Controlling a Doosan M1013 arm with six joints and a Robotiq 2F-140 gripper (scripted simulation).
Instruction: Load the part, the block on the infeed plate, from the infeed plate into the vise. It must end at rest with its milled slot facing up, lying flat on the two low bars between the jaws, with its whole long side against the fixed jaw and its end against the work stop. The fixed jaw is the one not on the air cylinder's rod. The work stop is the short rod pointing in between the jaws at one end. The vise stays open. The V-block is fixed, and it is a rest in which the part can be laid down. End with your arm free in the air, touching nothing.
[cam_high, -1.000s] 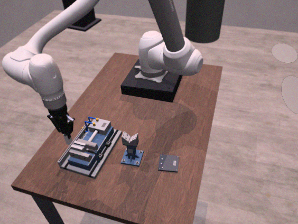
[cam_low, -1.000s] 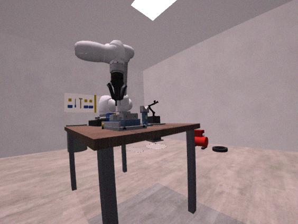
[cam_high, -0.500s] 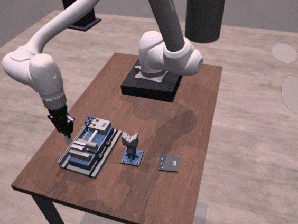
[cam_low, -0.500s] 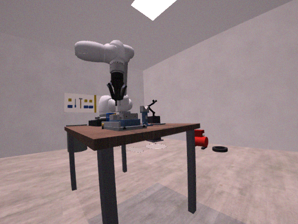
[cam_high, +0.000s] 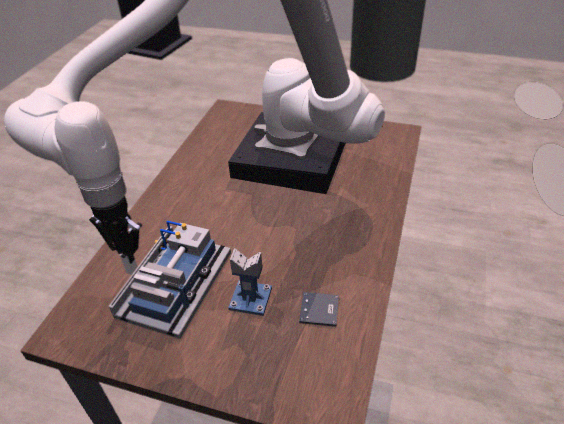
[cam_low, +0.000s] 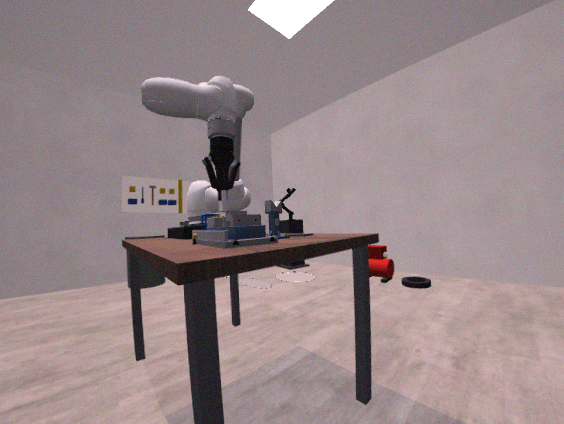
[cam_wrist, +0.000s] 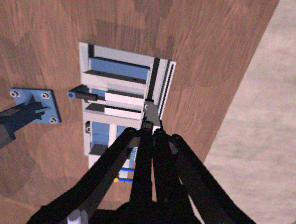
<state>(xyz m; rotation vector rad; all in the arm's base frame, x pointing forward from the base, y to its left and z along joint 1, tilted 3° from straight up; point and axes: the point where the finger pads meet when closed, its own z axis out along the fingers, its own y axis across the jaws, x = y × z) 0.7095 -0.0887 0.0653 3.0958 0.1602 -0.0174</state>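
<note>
The part is 50 mm to the left of my hand and 40 mm below it. Also, from my hand: fixed jaw 20 mm ahead, 70 mm to the left, 60 mm below; then work stop 10 mm behind, 110 mm to the left, 50 mm below; then moving jaw 40 mm behind, 60 mm to the left, 60 mm below.
</note>
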